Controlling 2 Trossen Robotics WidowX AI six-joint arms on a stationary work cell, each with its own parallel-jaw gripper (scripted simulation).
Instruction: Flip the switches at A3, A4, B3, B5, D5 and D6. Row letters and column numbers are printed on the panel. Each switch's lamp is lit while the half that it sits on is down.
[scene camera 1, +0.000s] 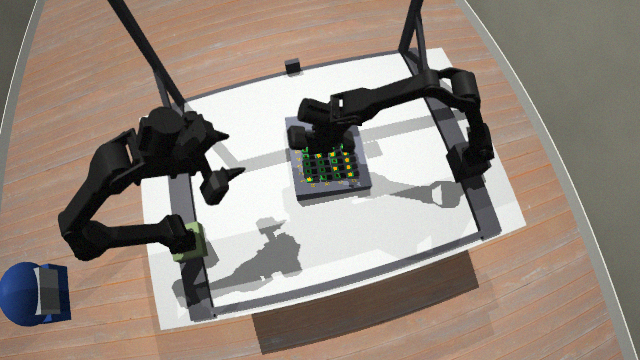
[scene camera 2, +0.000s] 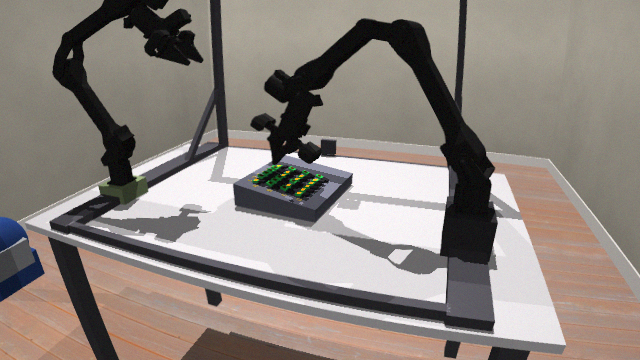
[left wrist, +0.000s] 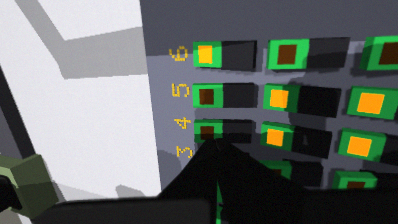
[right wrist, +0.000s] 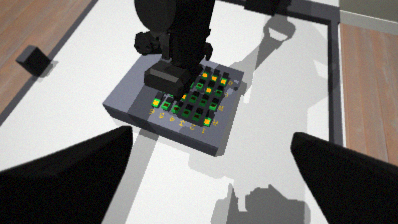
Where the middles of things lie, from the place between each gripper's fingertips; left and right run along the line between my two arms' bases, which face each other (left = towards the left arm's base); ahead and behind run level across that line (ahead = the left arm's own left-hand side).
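My left hand (scene camera 2: 274, 164) is 20 mm to the left of the switch A4 (left wrist: 234, 131) and 50 mm above it. The switch B3 (left wrist: 309, 174) is 20 mm to the left of my left hand, 30 mm ahead of it and 60 mm below it, while the switch B5 (left wrist: 321, 101), counted from the same left hand, is 20 mm behind, 20 mm to the left and 60 mm below.
My right hand, for its part, is 80 mm past the switch A4, 190 mm to the right of it and 320 mm above it. By its middle, the switch A4 is nearer to my left hand than to my right hand, and by its middle the switch B3 is nearer to my left hand than to my right hand too. Seen from my right hand, the switch B3 is 50 mm behind, 220 mm to the left and 320 mm below, and the switch B5 is 100 mm behind, 230 mm to the left and 320 mm below.
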